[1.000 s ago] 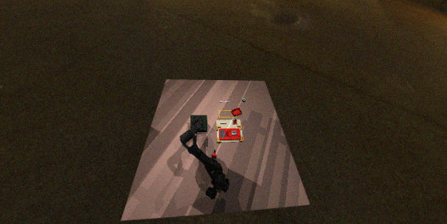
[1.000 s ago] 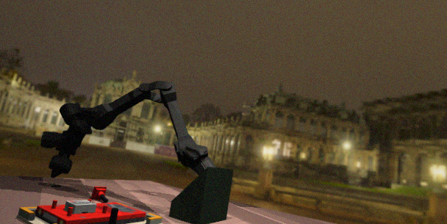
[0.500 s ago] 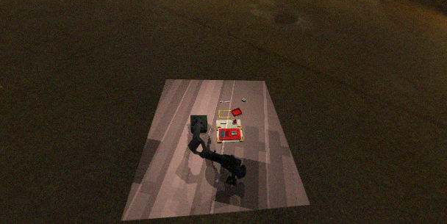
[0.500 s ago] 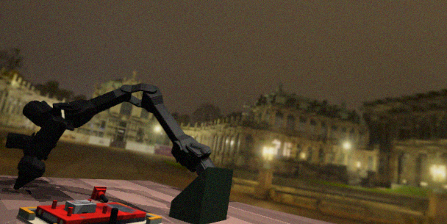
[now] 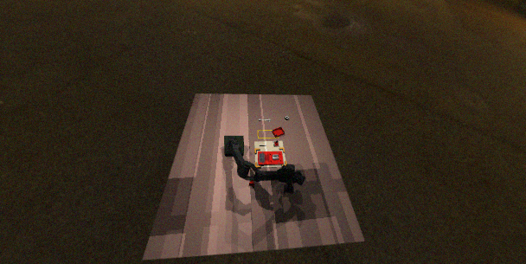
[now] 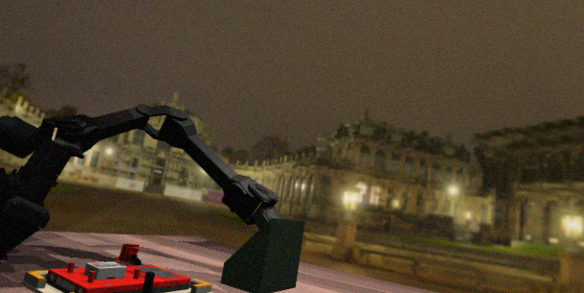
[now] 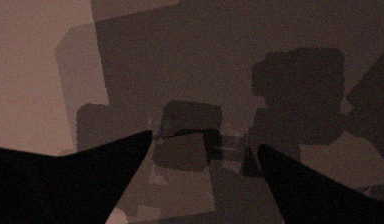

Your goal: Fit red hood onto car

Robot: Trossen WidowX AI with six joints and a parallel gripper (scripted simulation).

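The red hood is 3 cm behind my gripper tip, 43 cm to the left of it and 1 cm below it. Round my gripper tip: small grey tool (14 cm behind, 58 cm to the left, 2 cm below); grey engine block (9 cm behind, 19 cm to the left).
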